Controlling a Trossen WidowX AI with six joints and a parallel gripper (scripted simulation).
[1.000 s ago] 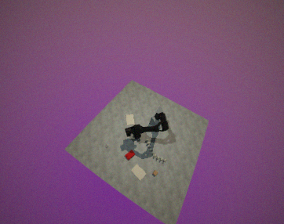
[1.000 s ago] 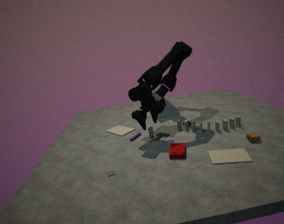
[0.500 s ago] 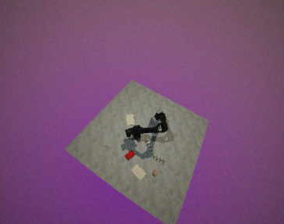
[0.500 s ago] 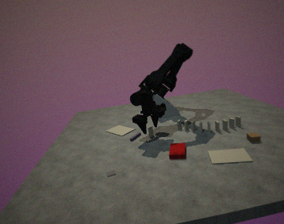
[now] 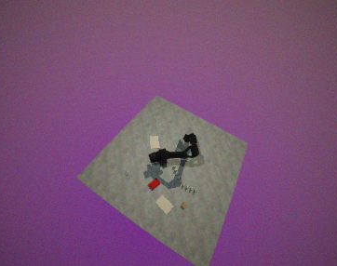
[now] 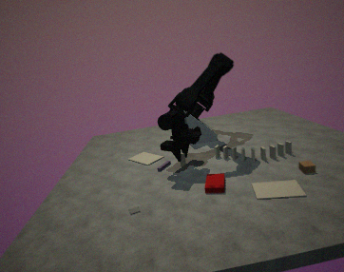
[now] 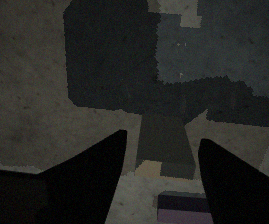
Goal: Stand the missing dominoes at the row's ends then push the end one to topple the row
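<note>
The purple piece lies 1 cm behind my gripper tip, 8 cm to the right of it and 2 cm below it. Round my gripper tip: flat grey piece (27 cm ahead, 20 cm to the right, 2 cm below); red block (21 cm ahead, 7 cm to the left, 2 cm below); pale flat sheet (15 cm behind, 16 cm to the right, 2 cm below).
</note>
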